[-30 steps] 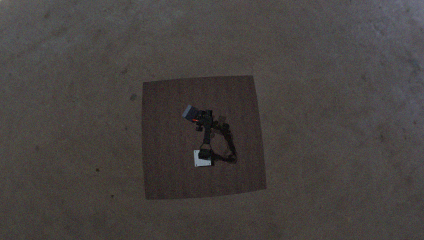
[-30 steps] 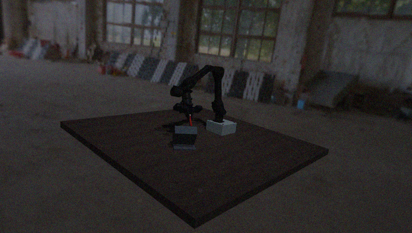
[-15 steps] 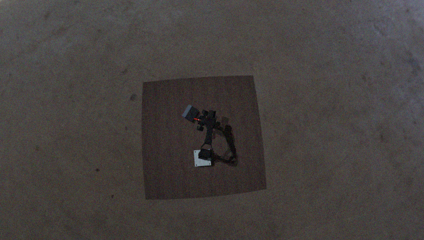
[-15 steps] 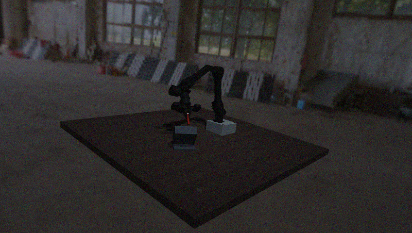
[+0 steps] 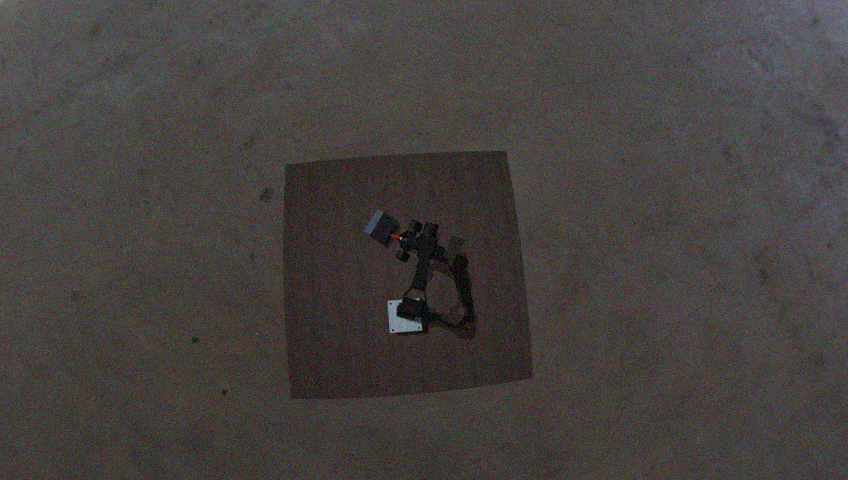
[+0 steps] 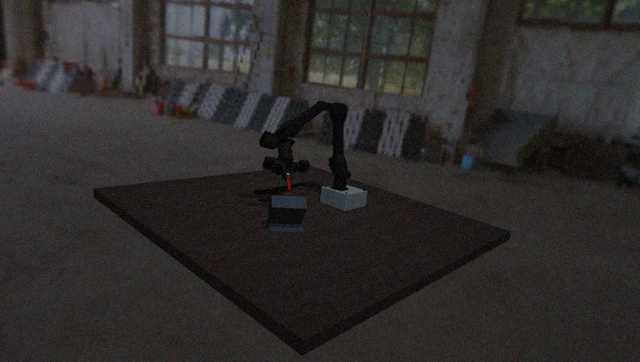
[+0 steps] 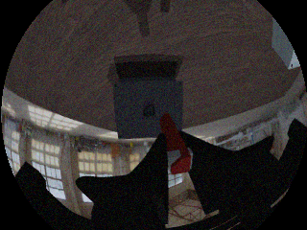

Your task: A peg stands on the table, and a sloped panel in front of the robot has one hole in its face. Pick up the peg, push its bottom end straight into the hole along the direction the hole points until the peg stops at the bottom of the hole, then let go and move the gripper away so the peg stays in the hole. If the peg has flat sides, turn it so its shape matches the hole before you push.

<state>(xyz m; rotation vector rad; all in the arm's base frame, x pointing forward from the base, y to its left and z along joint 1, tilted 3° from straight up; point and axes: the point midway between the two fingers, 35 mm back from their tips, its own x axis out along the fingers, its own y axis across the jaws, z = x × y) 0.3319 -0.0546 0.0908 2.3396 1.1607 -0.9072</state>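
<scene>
The sloped panel is 9 cm ahead of my gripper tip, 7 cm to the left of it and 8 cm below it. The rest, counted from my gripper tip: red peg: 1 cm behind, 1 cm to the right, 1 cm above.
</scene>
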